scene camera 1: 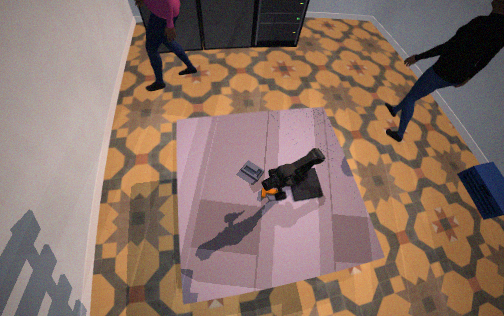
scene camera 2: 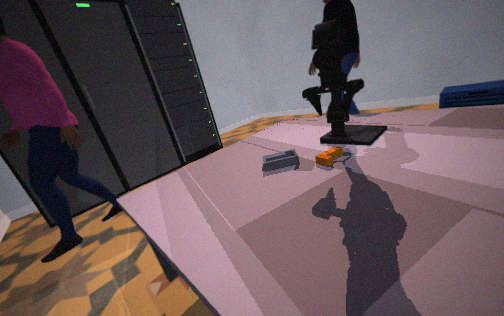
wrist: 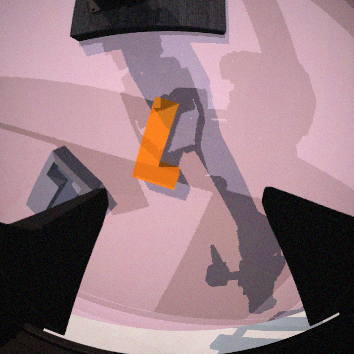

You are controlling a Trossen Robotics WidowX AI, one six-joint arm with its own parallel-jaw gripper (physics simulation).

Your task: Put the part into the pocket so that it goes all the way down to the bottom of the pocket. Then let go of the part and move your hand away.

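Where they show: gripper, fingertip midpoint: (scene camera 1: pixel 274 188) (scene camera 2: pixel 333 114) (wrist: pixel 186 195); arm's base, link origin: (scene camera 1: pixel 298 177) (scene camera 2: pixel 338 133).
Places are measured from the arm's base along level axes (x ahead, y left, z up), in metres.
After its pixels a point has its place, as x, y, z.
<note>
The orange L-shaped part (scene camera 1: pixel 270 192) @(0.238, 0.036, 0.004) (scene camera 2: pixel 328 156) @(0.285, 0.039, 0.008) (wrist: pixel 156 142) @(0.237, 0.029, 0.006) lies flat on the pinkish table, apart from the pocket block. The grey block (scene camera 1: pixel 243 173) @(0.358, -0.168, -0.008) (scene camera 2: pixel 281 165) @(0.330, -0.134, -0.013) (wrist: pixel 41 186) @(0.268, -0.175, 0.012) has an L-shaped pocket in its top; the pocket looks empty. In the wrist view the block is at the left, its lower part hidden by the left finger. My gripper (scene camera 1: pixel 272 190) @(0.244, 0.060, 0.148) (scene camera 2: pixel 334 107) @(0.244, 0.060, 0.148) (wrist: pixel 186 195) @(0.244, 0.060, 0.148) is open and empty, above the table. In the wrist view the part appears beyond the fingertips, left of the middle between them.
The arm's dark base plate (scene camera 1: pixel 307 187) @(-0.030, 0.090, -0.005) (scene camera 2: pixel 367 134) @(0.008, 0.123, -0.008) (wrist: pixel 150 22) @(0.074, 0.047, -0.004) stands on the table (scene camera 1: pixel 225 270) @(0.674, 0.390, -0.023) (scene camera 2: pixel 175 210) @(0.685, -0.368, -0.024) near the part. The arm's shadow crosses the table. Two people, dark cabinets and a blue box (scene camera 1: pixel 482 190) (scene camera 2: pixel 470 95) are beyond the table.
</note>
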